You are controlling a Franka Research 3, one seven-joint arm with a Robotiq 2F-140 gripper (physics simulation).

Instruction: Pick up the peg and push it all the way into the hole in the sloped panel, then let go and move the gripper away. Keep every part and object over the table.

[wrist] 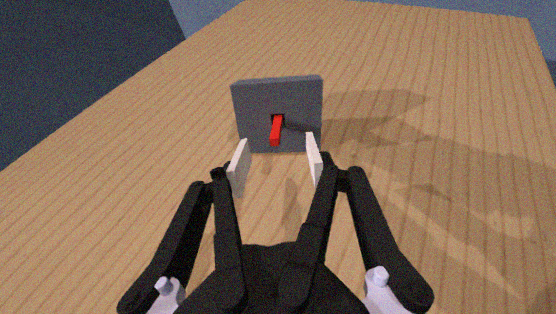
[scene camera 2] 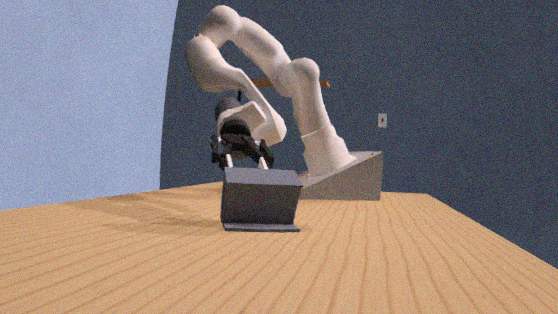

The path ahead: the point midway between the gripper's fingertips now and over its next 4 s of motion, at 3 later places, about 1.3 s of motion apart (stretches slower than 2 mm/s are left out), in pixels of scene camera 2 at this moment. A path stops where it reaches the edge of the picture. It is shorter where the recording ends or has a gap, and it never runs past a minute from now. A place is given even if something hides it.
My gripper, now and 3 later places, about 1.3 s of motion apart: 249,178; 251,182; 243,183; 242,186
